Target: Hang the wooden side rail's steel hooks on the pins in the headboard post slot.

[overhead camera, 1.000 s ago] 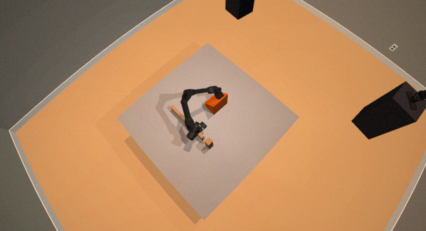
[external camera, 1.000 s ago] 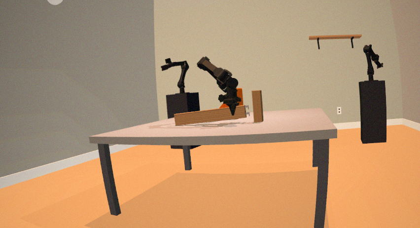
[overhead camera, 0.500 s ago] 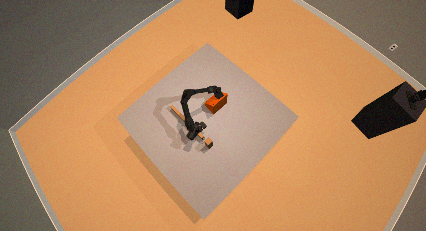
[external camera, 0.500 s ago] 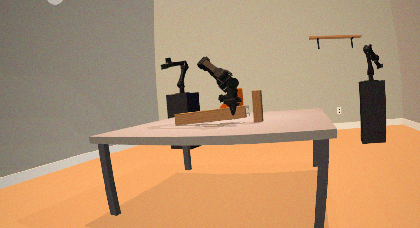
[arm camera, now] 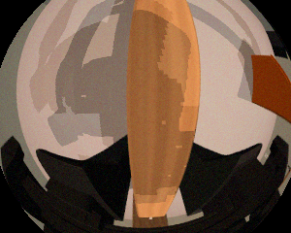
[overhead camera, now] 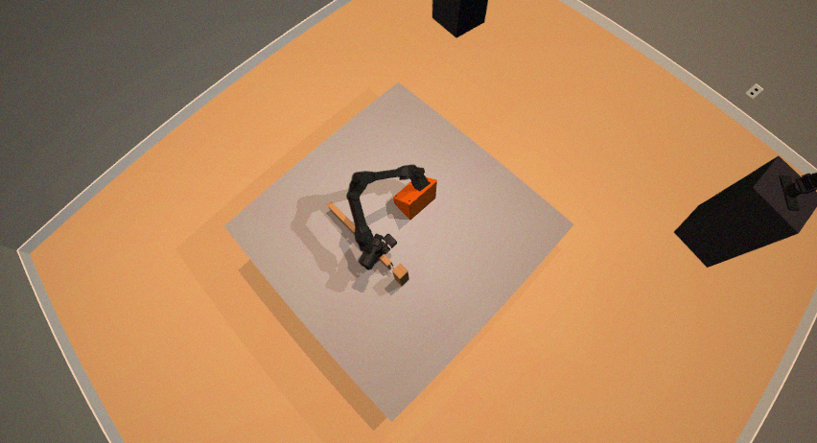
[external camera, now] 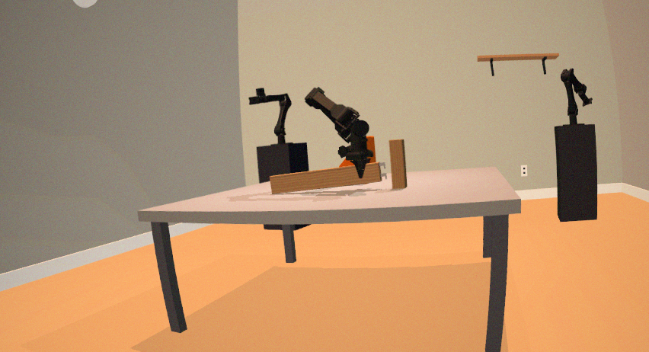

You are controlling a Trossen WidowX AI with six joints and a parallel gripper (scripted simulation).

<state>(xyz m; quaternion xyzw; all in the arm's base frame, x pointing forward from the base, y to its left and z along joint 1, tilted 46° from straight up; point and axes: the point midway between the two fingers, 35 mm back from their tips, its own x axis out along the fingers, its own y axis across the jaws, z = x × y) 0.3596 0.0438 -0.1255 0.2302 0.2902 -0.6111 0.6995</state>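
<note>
My gripper tip is now 2 cm past the headboard post, 14 cm to the right of it and 4 cm below it.
</note>
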